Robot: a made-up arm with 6 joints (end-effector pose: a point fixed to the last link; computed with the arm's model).
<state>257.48 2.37 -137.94 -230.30 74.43 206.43</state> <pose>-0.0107 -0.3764 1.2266 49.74 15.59 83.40</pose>
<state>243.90 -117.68 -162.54 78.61 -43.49 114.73</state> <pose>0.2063 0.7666 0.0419 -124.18 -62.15 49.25</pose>
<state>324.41 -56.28 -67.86 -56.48 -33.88 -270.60</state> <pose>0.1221 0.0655 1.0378 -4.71 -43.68 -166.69</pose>
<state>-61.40 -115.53 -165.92 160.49 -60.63 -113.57</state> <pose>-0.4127 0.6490 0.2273 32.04 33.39 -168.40</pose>
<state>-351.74 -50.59 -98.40 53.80 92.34 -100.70</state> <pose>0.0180 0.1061 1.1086 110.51 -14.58 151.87</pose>
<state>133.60 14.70 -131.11 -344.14 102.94 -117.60</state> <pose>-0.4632 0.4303 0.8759 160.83 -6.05 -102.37</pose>
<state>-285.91 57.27 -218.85 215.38 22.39 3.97</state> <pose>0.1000 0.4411 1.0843 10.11 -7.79 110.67</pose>
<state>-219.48 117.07 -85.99 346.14 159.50 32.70</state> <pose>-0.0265 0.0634 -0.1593 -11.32 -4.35 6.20</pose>
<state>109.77 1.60 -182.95 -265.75 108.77 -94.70</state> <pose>-0.1216 -0.0971 1.2035 108.97 5.79 -64.45</pose>
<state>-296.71 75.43 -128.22 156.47 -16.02 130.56</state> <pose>0.3933 0.6687 0.0417 141.93 -6.10 135.36</pose>
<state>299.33 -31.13 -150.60 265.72 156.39 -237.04</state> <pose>-0.2406 0.1469 1.0626 -160.88 14.00 84.10</pose>
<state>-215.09 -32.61 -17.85 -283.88 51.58 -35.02</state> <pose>-0.3439 0.1988 0.3704 -122.97 -6.62 123.88</pose>
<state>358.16 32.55 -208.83 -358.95 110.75 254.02</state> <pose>0.3195 -0.0075 1.1100 115.32 14.44 95.97</pose>
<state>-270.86 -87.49 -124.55 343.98 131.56 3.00</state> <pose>0.0351 -0.5360 0.8410 -132.53 -74.49 28.49</pose>
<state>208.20 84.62 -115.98 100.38 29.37 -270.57</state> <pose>-0.6707 -0.3326 -0.1416 144.64 31.12 16.63</pose>
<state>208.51 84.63 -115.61 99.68 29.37 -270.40</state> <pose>-0.6664 -0.3348 -0.1442 145.06 30.72 17.64</pose>
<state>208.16 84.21 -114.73 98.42 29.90 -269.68</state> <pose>-0.6653 -0.3306 -0.1446 145.01 29.97 18.11</pose>
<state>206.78 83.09 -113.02 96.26 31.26 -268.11</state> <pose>-0.6687 -0.3163 -0.1416 144.29 28.64 17.80</pose>
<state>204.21 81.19 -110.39 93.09 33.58 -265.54</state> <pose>-0.6760 -0.2900 -0.1348 142.79 26.51 16.60</pose>
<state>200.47 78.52 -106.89 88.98 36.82 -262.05</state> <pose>-0.6848 -0.2514 -0.1241 140.67 23.49 14.65</pose>
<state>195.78 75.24 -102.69 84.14 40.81 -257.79</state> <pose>-0.6910 -0.2025 -0.1104 138.16 19.45 12.17</pose>
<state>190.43 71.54 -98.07 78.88 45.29 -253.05</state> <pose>-0.6915 -0.1464 -0.0942 135.53 14.57 9.44</pose>
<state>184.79 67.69 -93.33 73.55 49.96 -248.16</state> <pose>-0.6842 -0.0879 -0.0770 133.03 9.08 6.72</pose>
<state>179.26 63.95 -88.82 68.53 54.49 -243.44</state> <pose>-0.6698 -0.0321 -0.0596 130.80 3.43 4.18</pose>
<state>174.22 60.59 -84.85 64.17 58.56 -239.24</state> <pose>-0.6511 0.0167 -0.0435 128.95 -1.85 1.94</pose>
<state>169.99 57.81 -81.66 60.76 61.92 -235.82</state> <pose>-0.6320 0.0559 -0.0295 127.48 -6.27 0.03</pose>
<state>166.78 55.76 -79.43 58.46 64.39 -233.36</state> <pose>-0.6167 0.0845 -0.0184 126.39 -9.45 -1.53</pose>
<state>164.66 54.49 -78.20 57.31 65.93 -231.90</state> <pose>-0.6075 0.1032 -0.0107 125.65 -11.24 -2.78</pose>
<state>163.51 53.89 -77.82 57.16 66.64 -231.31</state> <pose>-0.6048 0.1138 -0.0058 125.20 -11.77 -3.80</pose>
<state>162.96 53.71 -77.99 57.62 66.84 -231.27</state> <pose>-0.6065 0.1197 -0.0027 124.92 -11.49 -4.67</pose>
